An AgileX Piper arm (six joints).
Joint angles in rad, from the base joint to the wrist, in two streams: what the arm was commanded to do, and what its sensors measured. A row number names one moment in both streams.
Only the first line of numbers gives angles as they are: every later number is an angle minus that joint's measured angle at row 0.
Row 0, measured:
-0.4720, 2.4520, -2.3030, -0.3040, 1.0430, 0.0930
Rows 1 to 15, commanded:
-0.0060, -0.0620, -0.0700, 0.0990, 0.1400, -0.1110
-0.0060, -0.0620, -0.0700, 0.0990, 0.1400, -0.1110
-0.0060, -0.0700, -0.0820, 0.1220, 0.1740, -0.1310
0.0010, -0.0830, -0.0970, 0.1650, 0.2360, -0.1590
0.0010, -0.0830, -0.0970, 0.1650, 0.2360, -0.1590
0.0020, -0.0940, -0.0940, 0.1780, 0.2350, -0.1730
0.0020, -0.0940, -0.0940, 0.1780, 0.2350, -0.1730
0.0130, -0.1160, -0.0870, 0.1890, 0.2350, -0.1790
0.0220, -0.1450, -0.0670, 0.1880, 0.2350, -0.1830
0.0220, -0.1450, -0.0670, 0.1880, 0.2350, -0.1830
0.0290, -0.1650, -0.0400, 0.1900, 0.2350, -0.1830
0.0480, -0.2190, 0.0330, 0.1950, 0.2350, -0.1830
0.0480, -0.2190, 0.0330, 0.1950, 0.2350, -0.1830
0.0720, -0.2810, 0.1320, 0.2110, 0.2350, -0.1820
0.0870, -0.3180, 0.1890, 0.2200, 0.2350, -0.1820
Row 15, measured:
0.0540, -0.2310, 0.0700, 0.1960, 0.1670, -0.1750
